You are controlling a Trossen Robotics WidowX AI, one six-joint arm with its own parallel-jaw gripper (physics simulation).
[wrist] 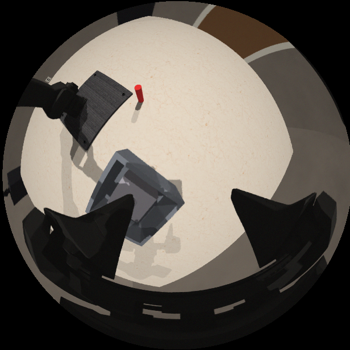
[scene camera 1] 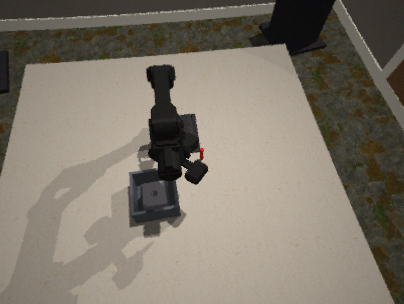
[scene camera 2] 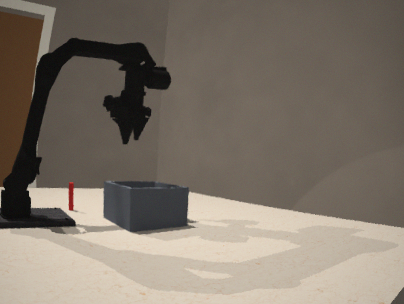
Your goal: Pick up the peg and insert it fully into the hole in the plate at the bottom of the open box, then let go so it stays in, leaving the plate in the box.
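Frame: origin at the arm's base, x back, y right, z up, level; centimetres.
Seen in the pictures: gripper, between the fingertips: [scene camera 1: 183, 174] [scene camera 2: 130, 142]; arm's base, origin of its link: [scene camera 2: 14, 216].
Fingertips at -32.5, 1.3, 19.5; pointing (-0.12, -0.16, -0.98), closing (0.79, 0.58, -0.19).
Offsets run from my fingertips to a thing's middle, as dx, dy, dz. Level surfaces: height alone.
A red peg @(+13.7, -10.5, -16.6) [scene camera 1: 201, 154] [scene camera 2: 71, 196] [wrist: 139, 93] stands upright on the table, close to a corner of the arm's base. The open blue-grey box @(+2.5, +10.8, -15.8) [scene camera 1: 156, 217] [scene camera 2: 159, 209] [wrist: 106, 182] stands on the table in front of the arm. A grey plate @(+2.5, +10.8, -17.2) [scene camera 1: 154, 201] [wrist: 145, 198] lies at its bottom, with a small dark hole in its middle in scene camera 1; the box wall hides the plate in scene camera 2. My gripper [scene camera 2: 130, 142] [wrist: 183, 197] is open and empty, high above the table and above the box's rim; one finger covers part of the box in the wrist view.
The dark base plate [scene camera 1: 190, 125] [scene camera 2: 55, 217] [wrist: 102, 102] of the arm sits on the table @(dz -20.6) [scene camera 1: 270, 210] [scene camera 2: 250, 270] [wrist: 215, 130], beside the peg and behind the box. The arm's shadow falls across the table around the box. Walls stand beyond the table.
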